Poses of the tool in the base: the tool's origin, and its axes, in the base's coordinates. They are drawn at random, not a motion.
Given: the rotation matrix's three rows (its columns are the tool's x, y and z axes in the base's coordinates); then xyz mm. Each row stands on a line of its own.
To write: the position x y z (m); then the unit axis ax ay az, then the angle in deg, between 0 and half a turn. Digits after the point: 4 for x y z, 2 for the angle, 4 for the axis. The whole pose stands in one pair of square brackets.
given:
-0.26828 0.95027 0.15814
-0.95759 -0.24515 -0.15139
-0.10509 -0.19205 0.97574
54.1 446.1 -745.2
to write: [0.0541 0.4461 -0.7452 -0.0211 0.1366 -0.9904 105.60]
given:
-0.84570 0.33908 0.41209
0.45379 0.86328 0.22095
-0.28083 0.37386 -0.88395
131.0 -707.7 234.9
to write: [0.1310 -0.7077 0.2349 0.2127 0.9640 0.1596 158.94]
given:
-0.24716 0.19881 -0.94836
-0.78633 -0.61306 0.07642
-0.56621 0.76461 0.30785
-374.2 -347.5 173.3
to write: [-0.3742 -0.3475 0.1733 0.5457 -0.3031 -0.7812 140.91]
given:
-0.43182 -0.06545 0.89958
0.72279 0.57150 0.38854
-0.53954 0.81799 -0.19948
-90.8 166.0 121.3
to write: [-0.0908 0.1660 0.1213 0.2532 0.8485 0.4647 122.00]
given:
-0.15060 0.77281 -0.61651
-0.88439 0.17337 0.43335
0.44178 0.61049 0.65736
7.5 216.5 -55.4
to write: [0.0075 0.2165 -0.0554 0.0897 -0.5360 -0.8394 99.20]
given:
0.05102 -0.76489 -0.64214
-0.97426 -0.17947 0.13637
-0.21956 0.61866 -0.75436
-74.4 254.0 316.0
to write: [-0.0744 0.2540 0.3160 0.7150 -0.6265 -0.3104 160.29]
